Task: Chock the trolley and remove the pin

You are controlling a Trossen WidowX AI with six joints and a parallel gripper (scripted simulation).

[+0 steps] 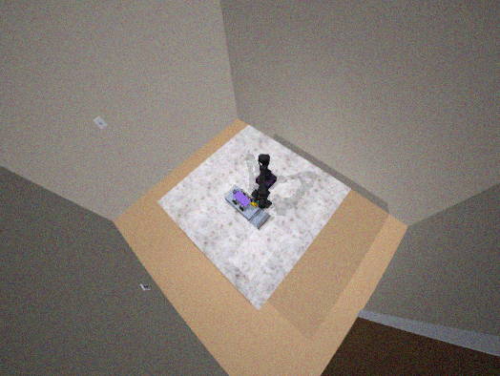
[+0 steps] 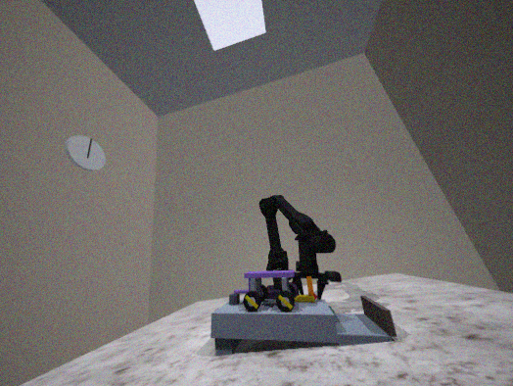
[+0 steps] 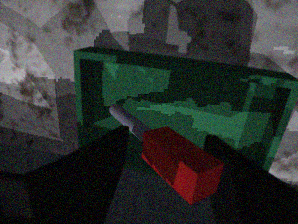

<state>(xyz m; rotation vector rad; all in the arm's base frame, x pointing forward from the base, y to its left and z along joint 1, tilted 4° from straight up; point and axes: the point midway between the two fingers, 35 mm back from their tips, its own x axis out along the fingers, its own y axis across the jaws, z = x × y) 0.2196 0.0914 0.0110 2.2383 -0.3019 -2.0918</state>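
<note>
My gripper tip is 10 mm to the left of the red-headed stop pin. Round my gripper tip: purple trolley: 110 mm to the right, 110 mm ahead, 80 mm above; then yellow chock: 70 mm ahead, 50 mm above, 20 mm to the right; then grey ramp: 120 mm to the right, 110 mm ahead, 10 mm above.
</note>
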